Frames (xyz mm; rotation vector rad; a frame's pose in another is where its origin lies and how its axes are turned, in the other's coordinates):
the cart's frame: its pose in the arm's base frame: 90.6 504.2 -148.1 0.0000 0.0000 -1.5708
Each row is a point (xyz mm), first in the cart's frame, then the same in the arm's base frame.
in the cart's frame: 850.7 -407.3 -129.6
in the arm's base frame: -316.7 -346.5 -277.7
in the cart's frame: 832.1 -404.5 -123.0
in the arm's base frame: -313.9 -327.9 -271.1
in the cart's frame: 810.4 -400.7 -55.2
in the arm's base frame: -310.1 -306.2 -203.3
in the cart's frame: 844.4 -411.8 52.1
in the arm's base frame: -321.2 -340.2 -96.0
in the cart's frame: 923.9 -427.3 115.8
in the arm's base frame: -336.7 -419.7 -32.3
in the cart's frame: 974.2 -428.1 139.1
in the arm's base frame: -337.5 -470.0 -9.0
